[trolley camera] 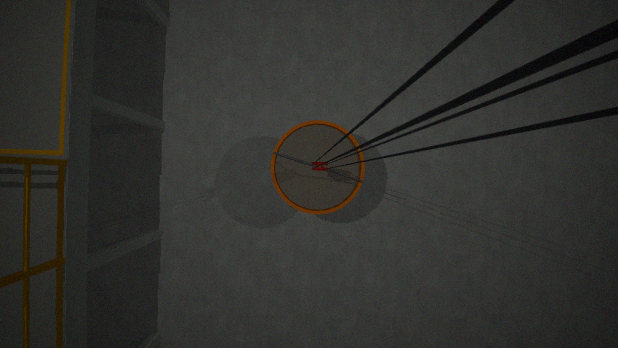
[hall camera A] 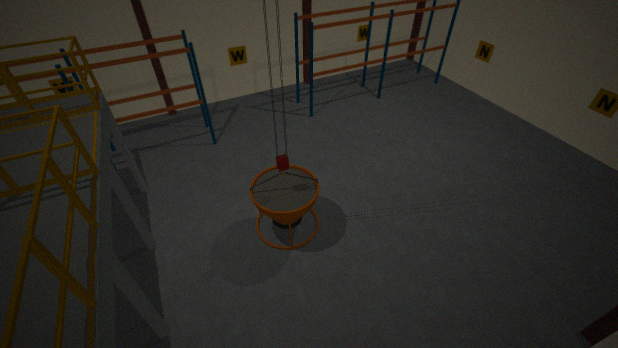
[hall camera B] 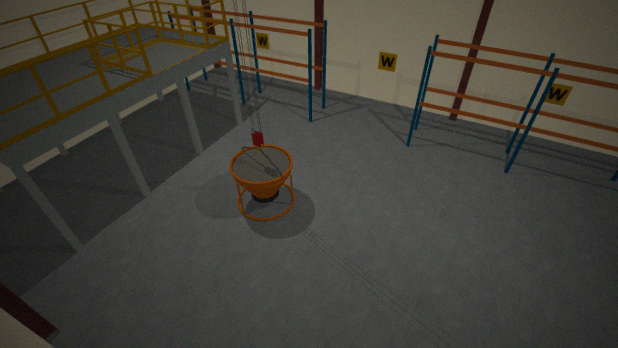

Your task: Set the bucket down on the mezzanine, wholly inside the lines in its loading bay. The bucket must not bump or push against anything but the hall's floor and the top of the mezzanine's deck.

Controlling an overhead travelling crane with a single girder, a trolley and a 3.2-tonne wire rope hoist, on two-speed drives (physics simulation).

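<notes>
The orange round bucket (hall camera A: 286, 215) (hall camera B: 262, 188) (trolley camera: 310, 192) hangs upright from two sling legs, low over the hall floor, with its shadows beside it. It is beside the mezzanine (hall camera A: 105, 210) (hall camera B: 165, 78) (trolley camera: 80, 200), below deck height, and apart from its edge and legs. My gripper, the red hook block (hall camera A: 283, 163) (hall camera B: 257, 138) (trolley camera: 320, 166), is above the bucket's middle and holds its slings; the hook is too small to see in detail. The loading bay's yellow lines (hall camera B: 189, 57) (trolley camera: 64, 100) show on the deck, at the upper left in the trolley view.
Yellow railings (hall camera A: 62, 280) (hall camera B: 45, 95) (trolley camera: 61, 215) stand along the deck edge beside the bay. Sloping grey legs (hall camera B: 127, 155) stand under the mezzanine edge. Blue and orange racks (hall camera A: 311, 70) (hall camera B: 310, 75) stand near the W-marked wall. Hoist ropes run up from the block.
</notes>
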